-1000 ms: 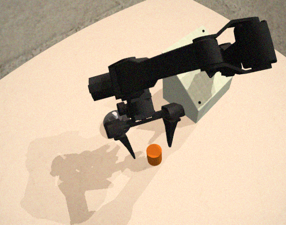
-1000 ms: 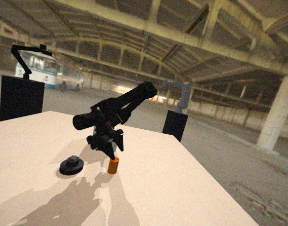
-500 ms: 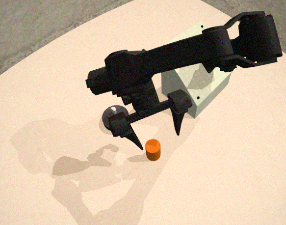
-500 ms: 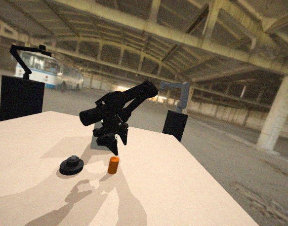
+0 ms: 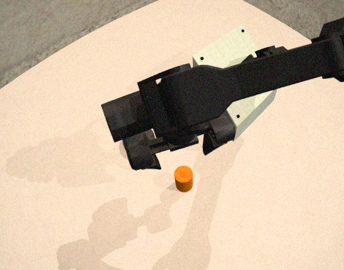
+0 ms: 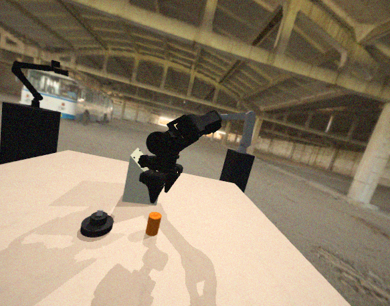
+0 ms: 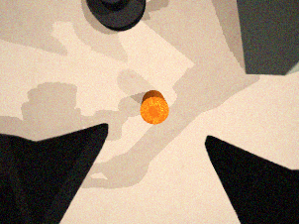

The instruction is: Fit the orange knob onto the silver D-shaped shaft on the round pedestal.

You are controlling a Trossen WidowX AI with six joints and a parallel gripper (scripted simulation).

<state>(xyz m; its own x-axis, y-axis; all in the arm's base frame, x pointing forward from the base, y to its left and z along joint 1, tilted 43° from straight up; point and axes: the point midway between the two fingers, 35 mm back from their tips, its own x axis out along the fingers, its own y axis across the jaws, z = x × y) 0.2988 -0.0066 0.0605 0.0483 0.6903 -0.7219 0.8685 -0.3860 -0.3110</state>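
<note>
My gripper tip is 8 cm above the orange knob. The rest, counted from my gripper tip: dark round pedestal (1 cm behind, 16 cm to the right, 9 cm below).
</note>
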